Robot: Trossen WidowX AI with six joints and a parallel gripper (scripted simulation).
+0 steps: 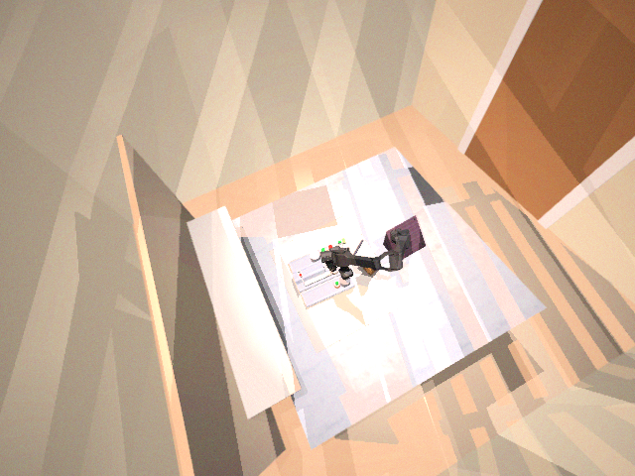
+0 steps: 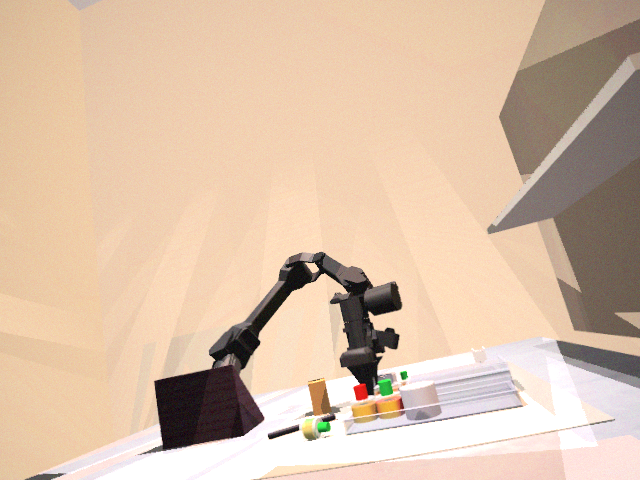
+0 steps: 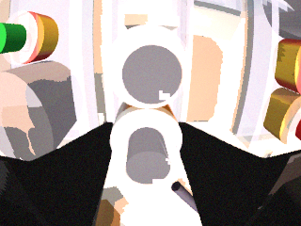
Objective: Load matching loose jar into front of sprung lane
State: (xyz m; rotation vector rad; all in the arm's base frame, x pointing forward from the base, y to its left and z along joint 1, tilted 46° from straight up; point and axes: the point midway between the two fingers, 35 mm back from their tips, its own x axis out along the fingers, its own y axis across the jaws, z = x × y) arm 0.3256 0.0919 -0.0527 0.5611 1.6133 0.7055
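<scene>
The tan block lies 140 mm behind my gripper tip, 60 mm to the left of it and 10 mm above it. The rest, counted from my gripper tip: grey shelf: 510 mm ahead, 60 mm to the left, 340 mm above; dark rod: 140 mm behind, 80 mm to the right, 20 mm below; lane rack: 150 mm ahead, 20 mm to the right, 10 mm below.
</scene>
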